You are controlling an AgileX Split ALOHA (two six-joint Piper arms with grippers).
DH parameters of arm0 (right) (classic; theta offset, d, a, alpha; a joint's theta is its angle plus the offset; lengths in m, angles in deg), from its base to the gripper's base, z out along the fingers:
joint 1: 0 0.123 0 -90
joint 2: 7.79 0 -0.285 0
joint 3: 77.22 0 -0.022 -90
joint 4: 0 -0.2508 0 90
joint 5: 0 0 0.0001 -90
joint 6: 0 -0.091 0 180
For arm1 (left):
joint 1: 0 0.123 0 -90
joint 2: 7.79 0 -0.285 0
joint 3: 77.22 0 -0.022 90
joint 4: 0 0.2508 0 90
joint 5: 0 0 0.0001 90
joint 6: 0 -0.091 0 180
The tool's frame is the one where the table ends.
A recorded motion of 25 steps. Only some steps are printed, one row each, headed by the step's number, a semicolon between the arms.
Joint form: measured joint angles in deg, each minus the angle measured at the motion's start. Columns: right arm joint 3, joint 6, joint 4, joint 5, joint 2, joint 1; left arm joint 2, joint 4, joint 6, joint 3, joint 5, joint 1.
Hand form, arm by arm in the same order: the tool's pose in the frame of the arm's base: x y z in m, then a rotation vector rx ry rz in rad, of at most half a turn. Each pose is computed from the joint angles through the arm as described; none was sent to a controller.
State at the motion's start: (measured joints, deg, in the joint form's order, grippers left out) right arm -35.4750 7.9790 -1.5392 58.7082 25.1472 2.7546; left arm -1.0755 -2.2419 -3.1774 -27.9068 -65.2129 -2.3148
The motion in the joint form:
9: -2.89 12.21 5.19 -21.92 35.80 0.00; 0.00 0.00 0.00 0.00 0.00 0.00
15: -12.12 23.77 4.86 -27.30 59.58 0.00; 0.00 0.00 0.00 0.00 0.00 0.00
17: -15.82 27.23 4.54 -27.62 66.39 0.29; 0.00 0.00 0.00 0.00 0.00 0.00
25: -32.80 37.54 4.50 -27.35 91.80 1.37; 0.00 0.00 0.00 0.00 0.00 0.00
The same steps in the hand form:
9: 0.1953 0.0059 0.2598 -0.5509 2.4679 -0.1913; -0.0098 -0.0028 0.2675 0.1052 2.1130 -0.0384
15: 0.2769 0.0106 0.2115 -0.8543 2.5583 -0.2133; -0.0098 -0.0028 0.2675 0.1052 2.1130 -0.0384
17: 0.2999 0.0135 0.1941 -0.9509 2.5776 -0.2075; -0.0098 -0.0028 0.2675 0.1052 2.1130 -0.0384
25: 0.3816 0.0251 0.1120 -1.2721 2.6100 -0.1791; -0.0098 -0.0028 0.2675 0.1052 2.1130 -0.0384

